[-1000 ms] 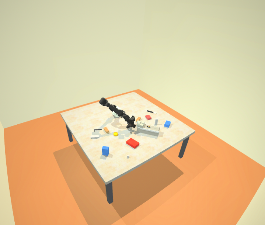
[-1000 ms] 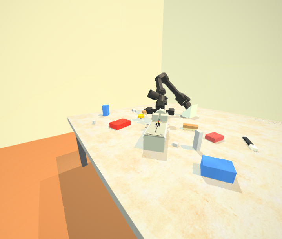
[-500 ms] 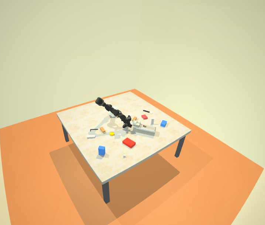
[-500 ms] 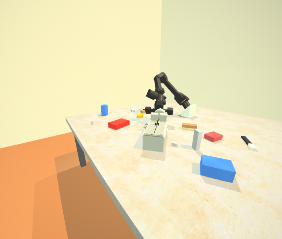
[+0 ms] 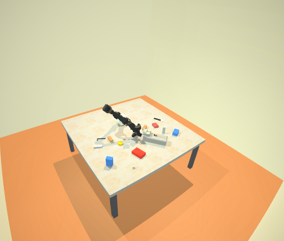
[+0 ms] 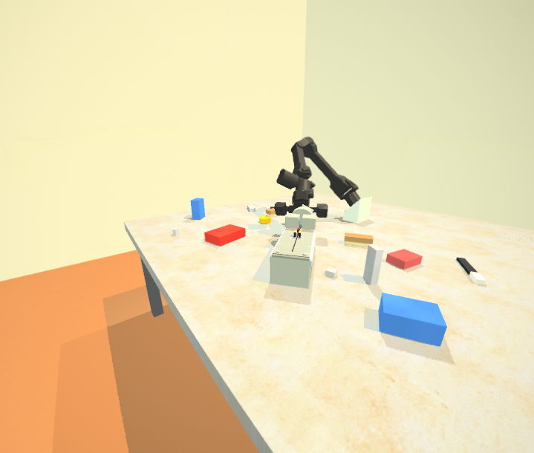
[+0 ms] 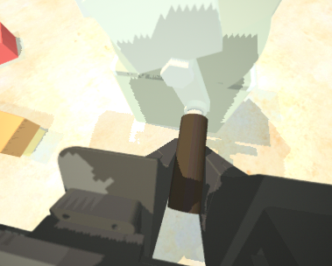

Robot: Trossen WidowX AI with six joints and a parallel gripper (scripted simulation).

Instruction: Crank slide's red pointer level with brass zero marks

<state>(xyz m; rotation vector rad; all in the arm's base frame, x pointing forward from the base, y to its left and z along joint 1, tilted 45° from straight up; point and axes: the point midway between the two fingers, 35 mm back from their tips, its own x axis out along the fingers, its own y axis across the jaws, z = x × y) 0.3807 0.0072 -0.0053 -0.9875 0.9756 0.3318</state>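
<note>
The crank lies 4 cm above my gripper tip. Also, from my gripper tip: brown crank handle: 1 cm behind, 1 cm to the right, 3 cm above; red pointer: 11 cm ahead, 10 cm to the left, 5 cm above; yellow disc: 4 cm behind, 25 cm to the right, 2 cm below.
</note>
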